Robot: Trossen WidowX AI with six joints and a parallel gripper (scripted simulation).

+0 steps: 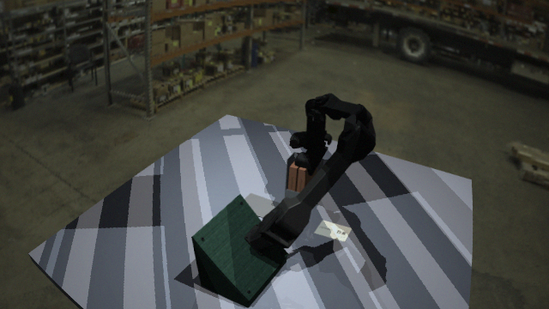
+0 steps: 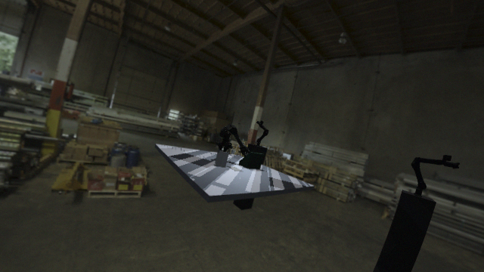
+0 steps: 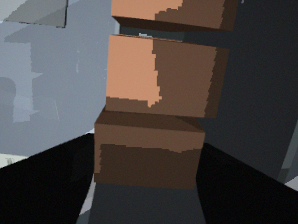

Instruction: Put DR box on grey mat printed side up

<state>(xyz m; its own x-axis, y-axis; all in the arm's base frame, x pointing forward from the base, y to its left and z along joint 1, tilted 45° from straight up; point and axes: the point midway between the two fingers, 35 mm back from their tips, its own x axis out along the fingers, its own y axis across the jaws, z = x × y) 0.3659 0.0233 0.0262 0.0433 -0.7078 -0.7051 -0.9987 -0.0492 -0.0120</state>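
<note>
Now: gripper tip 11 cm past the grey mat, 12 cm to the right of it and 11 cm above it. The rest, counted from my gripper tip: white card: 12 cm behind, 13 cm to the right, 11 cm below.
</note>
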